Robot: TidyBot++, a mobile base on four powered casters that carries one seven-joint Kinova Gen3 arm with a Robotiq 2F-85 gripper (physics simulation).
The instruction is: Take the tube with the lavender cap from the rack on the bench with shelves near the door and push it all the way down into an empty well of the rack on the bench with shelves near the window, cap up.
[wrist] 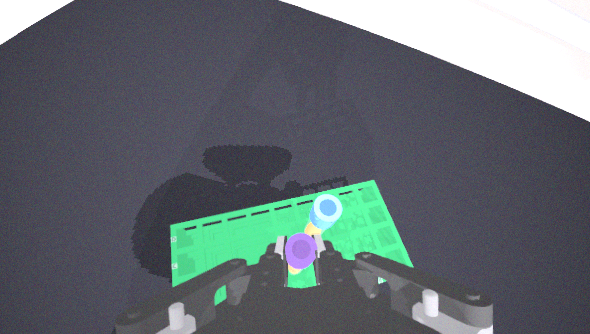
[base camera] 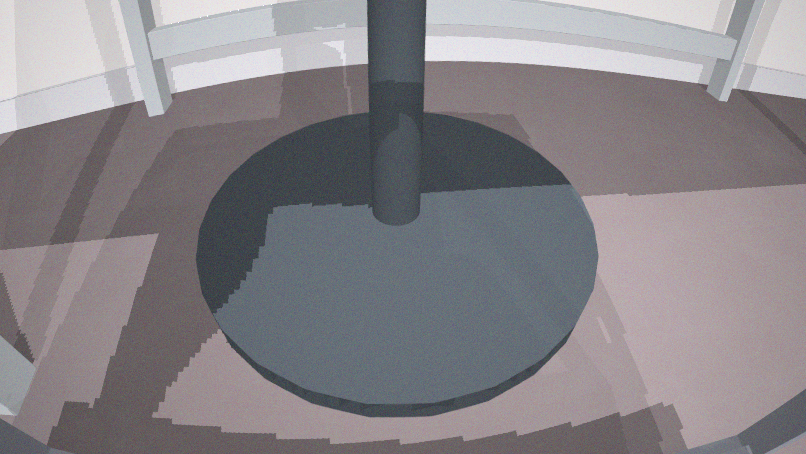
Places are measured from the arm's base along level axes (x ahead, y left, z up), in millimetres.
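Where they show: gripper, fingertip midpoint: [wrist: 299, 247].
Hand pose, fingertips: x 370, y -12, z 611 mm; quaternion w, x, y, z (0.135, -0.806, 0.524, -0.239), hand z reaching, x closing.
Note:
After its pixels a point has its place.
The tube with the lavender cap [wrist: 301, 255] {x 357, y -8, z 648 mm} stands cap up in the wrist view, at the near side of the green rack [wrist: 225, 240] {x 361, y 45, z 579 mm}. Part of its yellowish body shows just below the cap. My gripper [wrist: 299, 247] {x 370, y -13, z 611 mm} is shut on this tube, one fingertip on each side at the cap. How deep the tube sits in its well is hidden by the cap and the fingers. The near part of the rack is hidden under my gripper. The base camera shows no tube, rack or gripper.
A tube with a light blue cap [wrist: 327, 207] {x 391, y -16, z 650 mm} stands in the rack, close beyond the lavender cap to the right. The rack is on a dark bench top [wrist: 440, 165] {x 608, y -229, z 518 mm}. In the base camera view, a dark column [base camera: 396, 140] {x 451, y -6, z -264 mm} rises from a round base [base camera: 406, 315] {x 337, y -13, z -366 mm}, with a pale rail [base camera: 564, 31] {x 934, y -357, z -272 mm} behind.

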